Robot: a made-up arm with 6 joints.
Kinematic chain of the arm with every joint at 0, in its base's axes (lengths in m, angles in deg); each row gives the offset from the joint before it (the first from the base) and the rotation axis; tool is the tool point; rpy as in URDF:
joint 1: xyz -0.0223 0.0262 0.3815 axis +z
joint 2: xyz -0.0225 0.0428 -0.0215 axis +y
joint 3: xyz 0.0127 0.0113 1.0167 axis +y
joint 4: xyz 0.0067 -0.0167 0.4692 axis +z
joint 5: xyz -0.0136 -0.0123 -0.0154 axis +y
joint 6: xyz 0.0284 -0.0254 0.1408 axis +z
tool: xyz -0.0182 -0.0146 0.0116 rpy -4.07 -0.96 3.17
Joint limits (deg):
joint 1: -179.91..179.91
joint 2: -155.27..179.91
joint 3: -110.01..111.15
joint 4: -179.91..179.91
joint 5: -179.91..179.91
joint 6: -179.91..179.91
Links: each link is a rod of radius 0.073 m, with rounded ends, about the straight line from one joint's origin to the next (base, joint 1, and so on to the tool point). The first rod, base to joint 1, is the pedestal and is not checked.
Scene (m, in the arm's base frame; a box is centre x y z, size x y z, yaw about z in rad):
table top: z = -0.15
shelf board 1: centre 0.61 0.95 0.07 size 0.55 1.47 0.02 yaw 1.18
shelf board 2: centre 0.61 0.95 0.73 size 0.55 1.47 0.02 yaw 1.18
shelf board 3: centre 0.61 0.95 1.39 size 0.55 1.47 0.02 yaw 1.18
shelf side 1: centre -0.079 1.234 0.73 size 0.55 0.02 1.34 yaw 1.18
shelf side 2: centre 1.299 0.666 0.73 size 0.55 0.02 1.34 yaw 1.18
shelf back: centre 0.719 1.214 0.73 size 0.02 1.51 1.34 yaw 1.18
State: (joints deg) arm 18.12 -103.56 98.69 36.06 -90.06 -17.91
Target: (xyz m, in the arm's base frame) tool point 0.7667 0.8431 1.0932
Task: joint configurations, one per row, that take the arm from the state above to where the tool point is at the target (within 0.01 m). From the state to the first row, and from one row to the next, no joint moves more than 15 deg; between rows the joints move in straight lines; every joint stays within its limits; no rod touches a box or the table.
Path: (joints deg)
1: 19.87 -89.62 100.34 39.62 -82.20 -18.03
2: 21.62 -75.67 101.99 43.18 -74.35 -18.14
3: 23.37 -61.73 103.65 46.75 -66.49 -18.26
4: 25.13 -47.78 105.30 50.31 -58.64 -18.38
5: 26.88 -33.84 106.95 53.87 -50.78 -18.50
6: 28.63 -19.89 108.60 57.43 -42.92 -18.61
7: 30.38 -5.95 110.26 60.99 -35.07 -18.73
8: 36.71 8.53 97.44 48.77 -45.68 -18.40
9: 43.04 23.00 84.63 36.55 -56.29 -18.06
10: 49.37 37.48 71.81 24.32 -66.90 -17.73

